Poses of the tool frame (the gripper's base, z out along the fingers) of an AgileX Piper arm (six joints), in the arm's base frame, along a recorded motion.
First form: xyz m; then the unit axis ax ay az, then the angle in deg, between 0 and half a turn.
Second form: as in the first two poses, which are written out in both.
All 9 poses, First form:
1: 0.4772 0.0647 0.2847 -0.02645 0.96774 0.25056 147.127
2: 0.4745 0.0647 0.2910 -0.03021 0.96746 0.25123 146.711
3: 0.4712 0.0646 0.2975 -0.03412 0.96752 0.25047 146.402
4: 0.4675 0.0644 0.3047 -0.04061 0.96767 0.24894 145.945
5: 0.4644 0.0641 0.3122 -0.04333 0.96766 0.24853 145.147
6: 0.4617 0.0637 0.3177 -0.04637 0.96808 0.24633 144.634
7: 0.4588 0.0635 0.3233 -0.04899 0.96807 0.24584 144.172
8: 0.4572 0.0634 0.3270 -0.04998 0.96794 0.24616 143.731
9: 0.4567 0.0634 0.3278 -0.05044 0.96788 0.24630 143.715
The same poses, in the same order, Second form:
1: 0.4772 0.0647 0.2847 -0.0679 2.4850 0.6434
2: 0.4745 0.0647 0.2910 -0.0774 2.4773 0.6433
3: 0.4712 0.0646 0.2975 -0.0872 2.4722 0.6400
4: 0.4675 0.0644 0.3047 -0.1034 2.4649 0.6341
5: 0.4644 0.0641 0.3122 -0.1098 2.4514 0.6296
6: 0.4617 0.0637 0.3177 -0.1171 2.4438 0.6218
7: 0.4588 0.0635 0.3233 -0.1233 2.4359 0.6186
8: 0.4572 0.0634 0.3270 -0.1254 2.4282 0.6175
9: 0.4567 0.0634 0.3278 -0.1265 2.4277 0.6178
